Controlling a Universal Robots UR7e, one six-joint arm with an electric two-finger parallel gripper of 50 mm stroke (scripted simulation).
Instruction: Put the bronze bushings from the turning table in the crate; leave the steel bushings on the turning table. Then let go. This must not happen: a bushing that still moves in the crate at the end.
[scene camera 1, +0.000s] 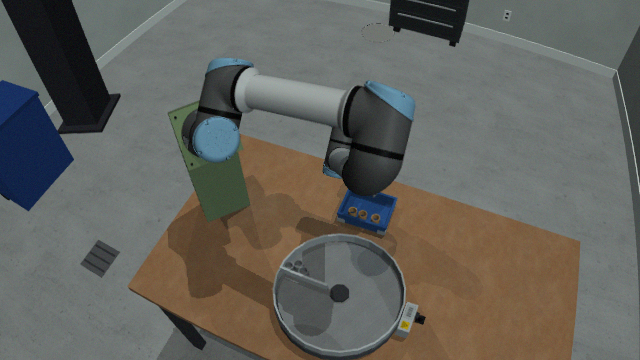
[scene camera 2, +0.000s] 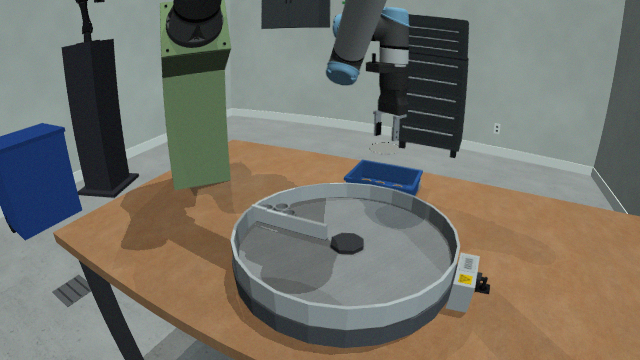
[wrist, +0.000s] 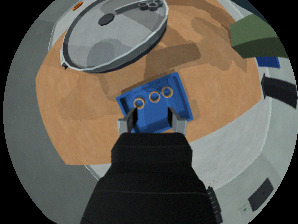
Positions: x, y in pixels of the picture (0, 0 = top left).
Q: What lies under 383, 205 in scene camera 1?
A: A blue crate.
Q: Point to my gripper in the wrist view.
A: At 152, 113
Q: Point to a blue crate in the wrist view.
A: At 152, 118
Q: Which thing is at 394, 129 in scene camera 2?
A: My gripper.
